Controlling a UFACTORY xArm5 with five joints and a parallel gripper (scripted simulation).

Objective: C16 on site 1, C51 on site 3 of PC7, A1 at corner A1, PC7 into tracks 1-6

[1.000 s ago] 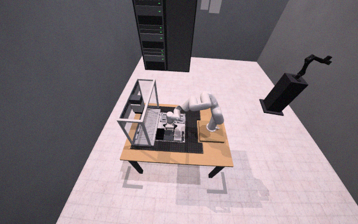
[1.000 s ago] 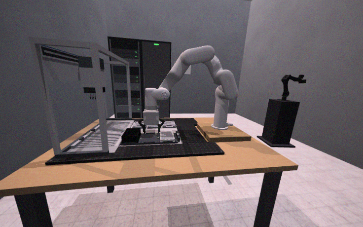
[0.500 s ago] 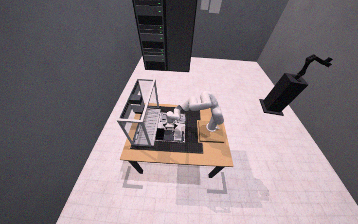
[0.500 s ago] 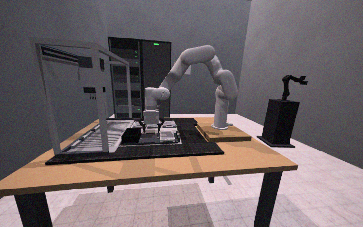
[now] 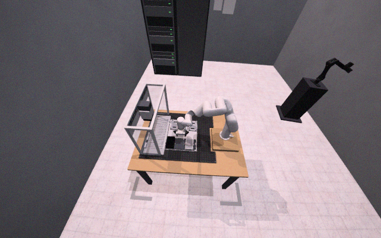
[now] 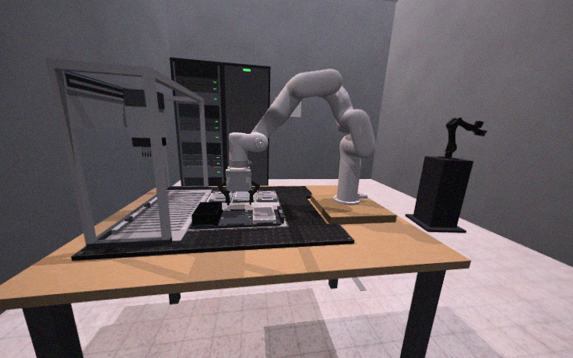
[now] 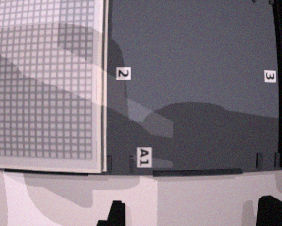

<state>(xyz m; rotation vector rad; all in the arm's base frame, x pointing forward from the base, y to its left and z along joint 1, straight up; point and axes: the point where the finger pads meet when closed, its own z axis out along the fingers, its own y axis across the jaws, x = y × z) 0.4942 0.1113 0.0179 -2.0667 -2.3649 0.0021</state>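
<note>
My gripper is now 1 cm past the grey plate carrier PC7, 9 cm to the right of it and 2 cm above it. The rest, counted from my hand: post: 17 cm ahead, 26 cm to the left, 21 cm above; 96-well plate C15: 1 cm ahead, 16 cm to the right, 2 cm below.
</note>
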